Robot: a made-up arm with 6 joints. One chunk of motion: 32 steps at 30 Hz.
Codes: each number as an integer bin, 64 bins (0 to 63) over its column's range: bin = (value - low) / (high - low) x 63, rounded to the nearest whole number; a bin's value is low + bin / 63 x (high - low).
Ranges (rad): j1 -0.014..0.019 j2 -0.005..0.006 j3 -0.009..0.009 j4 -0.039..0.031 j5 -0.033..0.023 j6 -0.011..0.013
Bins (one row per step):
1: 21 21 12 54 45 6
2: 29 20 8 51 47 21
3: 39 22 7 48 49 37
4: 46 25 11 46 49 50
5: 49 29 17 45 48 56
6: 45 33 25 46 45 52
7: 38 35 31 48 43 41
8: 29 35 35 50 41 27
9: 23 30 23 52 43 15
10: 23 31 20 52 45 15
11: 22 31 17 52 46 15
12: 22 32 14 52 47 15
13: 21 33 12 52 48 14
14: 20 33 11 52 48 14
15: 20 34 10 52 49 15
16: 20 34 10 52 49 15
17: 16 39 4 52 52 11
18: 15 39 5 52 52 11
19: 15 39 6 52 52 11
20: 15 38 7 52 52 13
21: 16 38 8 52 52 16
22: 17 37 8 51 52 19
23: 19 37 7 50 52 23
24: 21 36 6 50 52 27
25: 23 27 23 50 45 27
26: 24 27 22 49 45 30
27: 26 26 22 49 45 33
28: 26 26 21 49 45 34
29: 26 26 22 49 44 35
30: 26 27 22 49 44 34
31: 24 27 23 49 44 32
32: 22 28 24 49 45 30
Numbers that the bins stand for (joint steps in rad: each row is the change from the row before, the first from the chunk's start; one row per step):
1: -0.00300 -0.00133 -0.00557 0.02100 0.00700 -0.00871
2: 0.00119 -0.00151 -0.00671 0.01767 0.00878 -0.00300
3: 0.00643 -0.00116 -0.00700 0.01433 0.01056 0.00310
4: 0.01010 -0.00063 -0.00586 0.01211 0.01056 0.00805
5: 0.01167 0.00006 -0.00414 0.01100 0.00967 0.01033
6: 0.00957 0.00076 -0.00186 0.01211 0.00700 0.00881
7: 0.00590 0.00111 -0.00014 0.01433 0.00522 0.00462
8: 0.00119 0.00111 0.00100 0.01656 0.00344 -0.00071
9: -0.00195 0.00024 -0.00243 0.01878 0.00522 -0.00529
10: -0.00195 0.00041 -0.00329 0.01878 0.00700 -0.00529
11: -0.00248 0.00041 -0.00414 0.01878 0.00789 -0.00529
12: -0.00248 0.00059 -0.00500 0.01878 0.00878 -0.00529
13: -0.00300 0.00076 -0.00557 0.01878 0.00967 -0.00567
14: -0.00352 0.00076 -0.00586 0.01878 0.00967 -0.00567
15: -0.00352 0.00094 -0.00614 0.01878 0.01056 -0.00529
16: -0.00352 0.00094 -0.00614 0.01878 0.01056 -0.00529
17: -0.00562 0.00181 -0.00786 0.01878 0.01322 -0.00681
18: -0.00614 0.00181 -0.00757 0.01878 0.01322 -0.00681
19: -0.00614 0.00181 -0.00729 0.01878 0.01322 -0.00681
20: -0.00614 0.00163 -0.00700 0.01878 0.01322 -0.00605
21: -0.00562 0.00163 -0.00671 0.01878 0.01322 -0.00490
22: -0.00510 0.00146 -0.00671 0.01767 0.01322 -0.00376
23: -0.00405 0.00146 -0.00700 0.01656 0.01322 -0.00224
24: -0.00300 0.00129 -0.00729 0.01656 0.01322 -0.00071
25: -0.00195 -0.00029 -0.00243 0.01656 0.00700 -0.00071
26: -0.00143 -0.00029 -0.00271 0.01544 0.00700 0.00043
27: -0.00038 -0.00046 -0.00271 0.01544 0.00700 0.00157
28: -0.00038 -0.00046 -0.00300 0.01544 0.00700 0.00195
29: -0.00038 -0.00046 -0.00271 0.01544 0.00611 0.00233
30: -0.00038 -0.00029 -0.00271 0.01544 0.00611 0.00195
31: -0.00143 -0.00029 -0.00243 0.01544 0.00611 0.00119
32: -0.00248 -0.00011 -0.00214 0.01544 0.00700 0.00043

